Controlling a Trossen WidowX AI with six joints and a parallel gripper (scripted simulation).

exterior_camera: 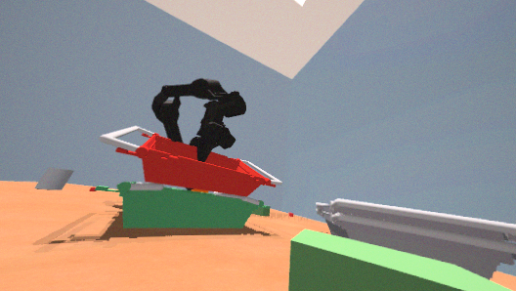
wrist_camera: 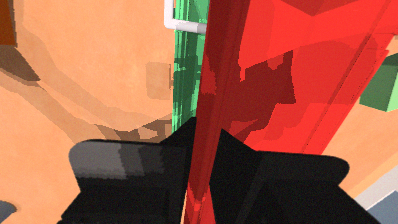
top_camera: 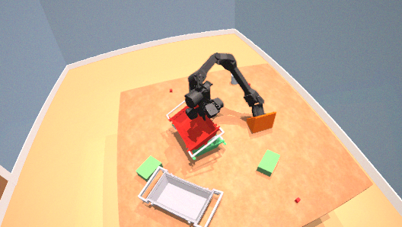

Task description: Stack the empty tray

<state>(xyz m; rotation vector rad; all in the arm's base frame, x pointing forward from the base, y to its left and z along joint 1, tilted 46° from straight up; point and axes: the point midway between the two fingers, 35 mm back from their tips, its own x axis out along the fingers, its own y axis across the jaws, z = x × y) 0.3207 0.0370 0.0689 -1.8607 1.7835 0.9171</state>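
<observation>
My gripper tip is now 7 cm short of the red tray, 1 cm to the right of it and 1 cm below it.
</observation>
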